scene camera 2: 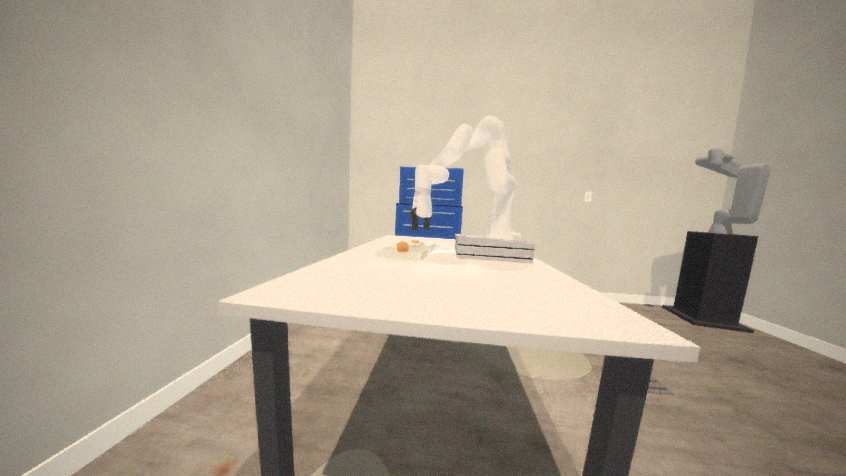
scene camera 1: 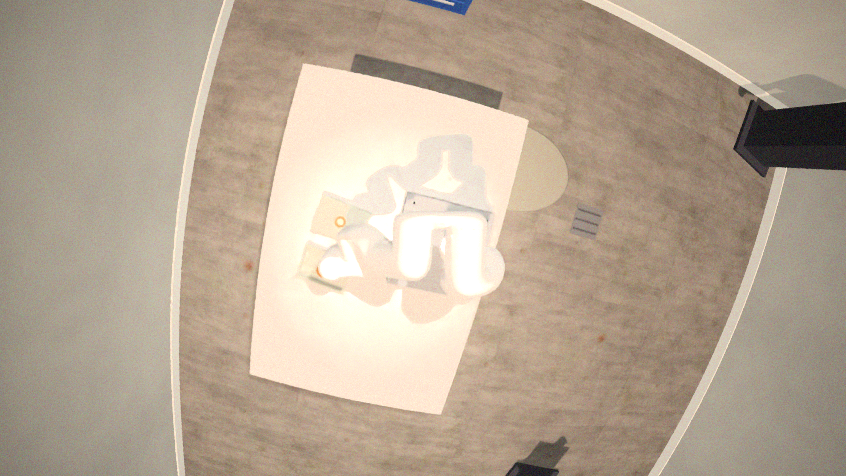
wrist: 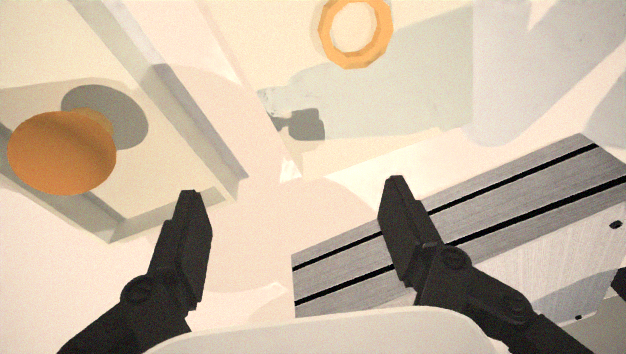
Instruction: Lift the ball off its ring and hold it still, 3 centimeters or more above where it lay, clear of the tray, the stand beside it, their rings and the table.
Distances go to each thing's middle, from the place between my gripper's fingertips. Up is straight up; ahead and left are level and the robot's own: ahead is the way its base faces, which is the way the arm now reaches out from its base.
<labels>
Now: hand 14 cm to the right of the orange ball (wrist: 62,153), 7 cm above it and 3 cm short of it. Also, from my hand: pale walled tray (scene camera 1: 311,256) (14 cm to the left, 9 cm below, 3 cm ahead); pale stand (scene camera 1: 332,215) (8 cm below, 5 cm to the right, 5 cm ahead).
</labels>
